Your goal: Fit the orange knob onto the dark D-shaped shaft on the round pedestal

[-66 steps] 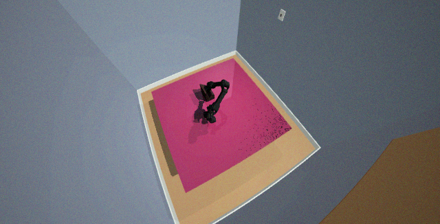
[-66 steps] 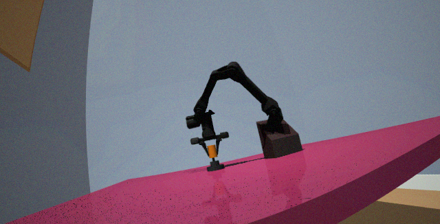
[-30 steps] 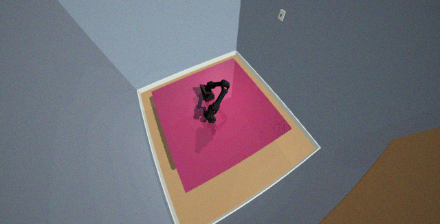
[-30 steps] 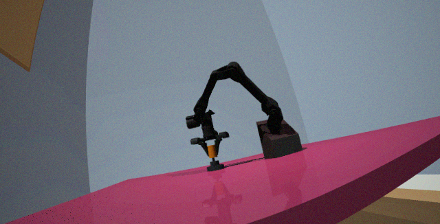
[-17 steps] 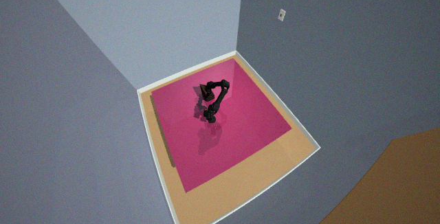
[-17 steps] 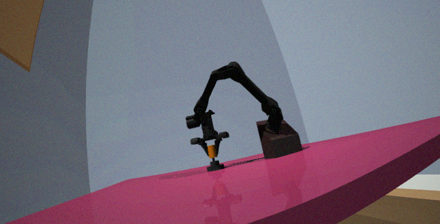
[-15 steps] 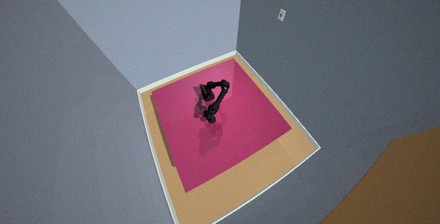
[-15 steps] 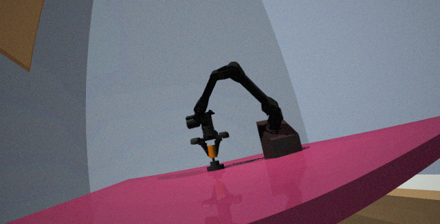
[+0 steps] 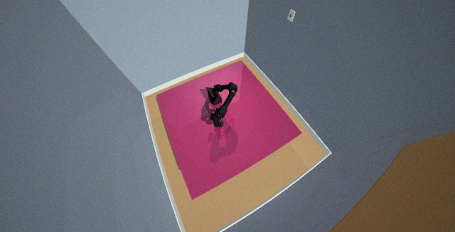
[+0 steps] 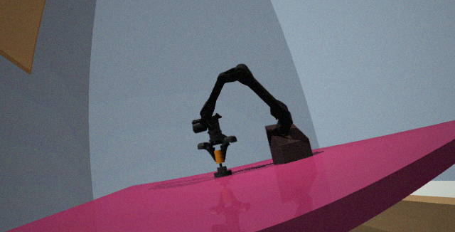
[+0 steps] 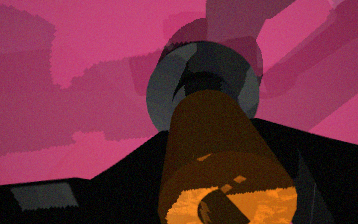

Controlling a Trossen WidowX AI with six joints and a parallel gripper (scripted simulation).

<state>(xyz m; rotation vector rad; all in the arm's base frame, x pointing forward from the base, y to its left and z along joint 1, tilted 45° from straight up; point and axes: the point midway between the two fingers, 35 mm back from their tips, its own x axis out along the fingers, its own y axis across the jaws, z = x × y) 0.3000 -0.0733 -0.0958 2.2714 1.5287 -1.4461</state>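
Now: gripper tip 20 mm below the orange knob. The rest, counted from my gripper tip: dark shaft: 40 mm below.
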